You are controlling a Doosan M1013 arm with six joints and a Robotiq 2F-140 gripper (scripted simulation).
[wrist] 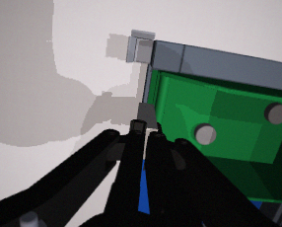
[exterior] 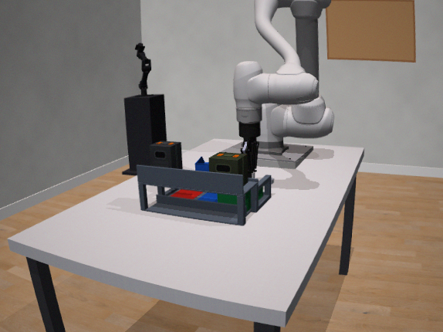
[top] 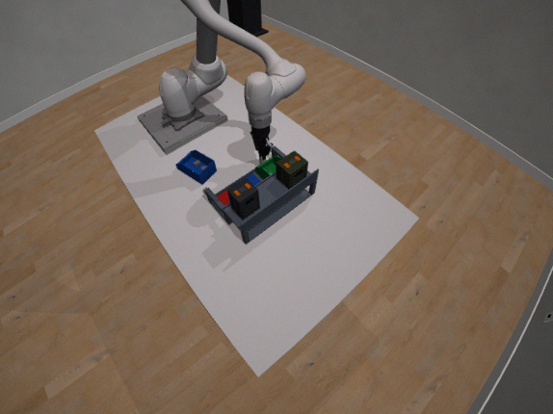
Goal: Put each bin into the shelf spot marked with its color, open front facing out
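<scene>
Right now my hand is 240 mm to the left of the blue bin, 210 mm past it and 20 mm above it. Also, from my hand: green bin 90 mm ahead, 10 mm to the right, 10 mm below; red mark 230 mm to the right, 80 mm ahead, 50 mm below; blue mark 120 mm to the right, 90 mm ahead, 50 mm below.
</scene>
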